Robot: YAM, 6 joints.
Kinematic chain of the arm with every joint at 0, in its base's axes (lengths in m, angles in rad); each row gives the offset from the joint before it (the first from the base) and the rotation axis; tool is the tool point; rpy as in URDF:
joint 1: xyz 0 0 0.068 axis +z
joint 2: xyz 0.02 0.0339 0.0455 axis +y
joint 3: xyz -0.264 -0.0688 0 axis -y
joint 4: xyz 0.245 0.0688 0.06 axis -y
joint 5: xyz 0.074 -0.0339 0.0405 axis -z
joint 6: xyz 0.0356 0 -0.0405 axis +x
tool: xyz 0 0 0 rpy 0 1.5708 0
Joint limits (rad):
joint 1: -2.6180..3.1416
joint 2: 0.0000..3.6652
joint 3: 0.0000..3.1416
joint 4: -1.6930..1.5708
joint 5: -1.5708..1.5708
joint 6: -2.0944..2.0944
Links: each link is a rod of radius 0.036 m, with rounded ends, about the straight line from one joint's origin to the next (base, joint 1, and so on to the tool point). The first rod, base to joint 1, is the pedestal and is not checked.
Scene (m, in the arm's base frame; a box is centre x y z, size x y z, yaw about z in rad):
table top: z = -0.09
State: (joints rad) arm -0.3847 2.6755 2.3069 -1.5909 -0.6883 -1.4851
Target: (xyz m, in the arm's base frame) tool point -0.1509 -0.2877 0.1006
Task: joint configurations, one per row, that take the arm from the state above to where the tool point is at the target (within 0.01 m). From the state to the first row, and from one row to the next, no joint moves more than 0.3 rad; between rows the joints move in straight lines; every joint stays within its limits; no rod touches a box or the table.
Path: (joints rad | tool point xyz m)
1: -0.6710 2.6192 2.1720 -1.6079 -0.6506 -1.4851 | 0.3643 -0.2617 0.1028
2: -0.9574 2.5630 2.0371 -1.6249 -0.6128 -1.4851 | 0.2623 -0.3370 0.1005
3: -1.2437 2.5067 1.9022 -1.6420 -0.5751 -1.4851 | 0.1479 -0.3757 0.0991
4: -1.5300 2.4504 1.7673 -1.6590 -0.5374 -1.4851 | 0.0336 -0.3773 0.0987
5: -1.8164 2.3941 1.6324 -1.6760 -0.4996 -1.4851 | -0.0691 -0.3457 0.0992
6: -2.1027 2.3379 1.4974 -1.6930 -0.4619 -1.4851 | -0.1509 -0.2877 0.1006

